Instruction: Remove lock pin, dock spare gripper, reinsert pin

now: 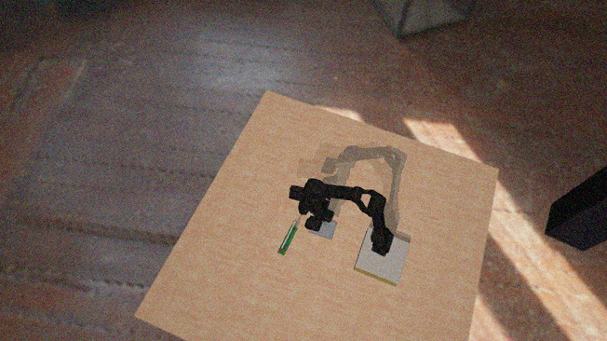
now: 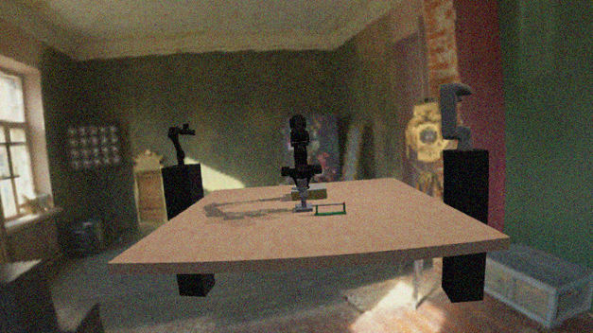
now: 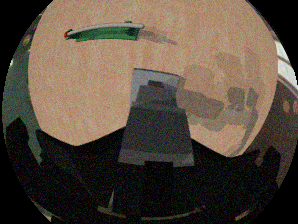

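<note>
The spare gripper is 1 cm above my gripper tip. Round my gripper tip: green pin cradle: 10 cm ahead, 13 cm to the left, 9 cm below; grey mount socket: 6 cm below.
</note>
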